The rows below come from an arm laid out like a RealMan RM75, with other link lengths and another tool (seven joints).
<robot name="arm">
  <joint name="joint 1" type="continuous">
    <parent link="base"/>
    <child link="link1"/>
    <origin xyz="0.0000 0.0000 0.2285" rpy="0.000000 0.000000 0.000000"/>
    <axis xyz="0 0 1"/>
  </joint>
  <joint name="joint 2" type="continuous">
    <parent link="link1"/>
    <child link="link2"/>
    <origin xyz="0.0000 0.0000 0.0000" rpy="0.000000 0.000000 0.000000"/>
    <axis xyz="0 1 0"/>
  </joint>
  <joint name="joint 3" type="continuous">
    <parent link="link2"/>
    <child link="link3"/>
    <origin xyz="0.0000 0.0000 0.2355" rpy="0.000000 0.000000 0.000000"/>
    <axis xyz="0 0 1"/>
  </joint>
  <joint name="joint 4" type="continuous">
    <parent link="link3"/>
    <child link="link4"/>
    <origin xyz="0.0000 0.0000 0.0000" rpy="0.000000 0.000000 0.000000"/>
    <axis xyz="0 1 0"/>
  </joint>
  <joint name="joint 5" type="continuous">
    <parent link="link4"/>
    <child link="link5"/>
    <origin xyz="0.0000 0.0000 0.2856" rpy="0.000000 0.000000 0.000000"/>
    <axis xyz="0 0 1"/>
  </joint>
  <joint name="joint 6" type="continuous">
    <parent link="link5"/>
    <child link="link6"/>
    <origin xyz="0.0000 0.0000 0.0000" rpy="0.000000 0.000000 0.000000"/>
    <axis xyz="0 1 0"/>
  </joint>
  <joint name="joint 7" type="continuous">
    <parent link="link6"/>
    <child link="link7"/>
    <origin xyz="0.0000 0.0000 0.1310" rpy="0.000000 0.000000 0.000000"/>
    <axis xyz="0 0 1"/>
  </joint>
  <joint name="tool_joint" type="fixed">
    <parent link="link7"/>
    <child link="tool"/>
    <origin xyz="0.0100 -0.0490 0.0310" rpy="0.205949 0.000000 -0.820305"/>
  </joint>
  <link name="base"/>
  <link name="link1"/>
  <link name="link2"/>
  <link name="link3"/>
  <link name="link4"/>
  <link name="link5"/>
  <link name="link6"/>
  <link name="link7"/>
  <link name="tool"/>
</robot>
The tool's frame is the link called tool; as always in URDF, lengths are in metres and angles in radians. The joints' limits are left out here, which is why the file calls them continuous.
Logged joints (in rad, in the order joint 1, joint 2, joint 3, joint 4, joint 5, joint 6, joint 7), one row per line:
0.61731, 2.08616, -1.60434, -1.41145, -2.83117, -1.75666, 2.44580
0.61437, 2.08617, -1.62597, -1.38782, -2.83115, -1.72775, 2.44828
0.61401, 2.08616, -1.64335, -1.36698, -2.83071, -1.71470, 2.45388
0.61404, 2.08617, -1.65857, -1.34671, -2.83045, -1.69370, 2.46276
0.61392, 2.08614, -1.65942, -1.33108, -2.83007, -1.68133, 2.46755
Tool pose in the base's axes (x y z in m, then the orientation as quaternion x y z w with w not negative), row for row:
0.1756, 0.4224, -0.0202, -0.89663, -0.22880, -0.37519, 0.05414
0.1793, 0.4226, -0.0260, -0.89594, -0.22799, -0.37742, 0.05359
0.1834, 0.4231, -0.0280, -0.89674, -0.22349, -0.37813, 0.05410
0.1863, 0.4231, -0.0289, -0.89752, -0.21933, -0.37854, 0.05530
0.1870, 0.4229, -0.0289, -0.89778, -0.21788, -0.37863, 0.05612
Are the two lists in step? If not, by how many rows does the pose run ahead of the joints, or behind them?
The pose runs 2 rows ahead of the joints: the pose in row i belongs to the joints in row i + 2.
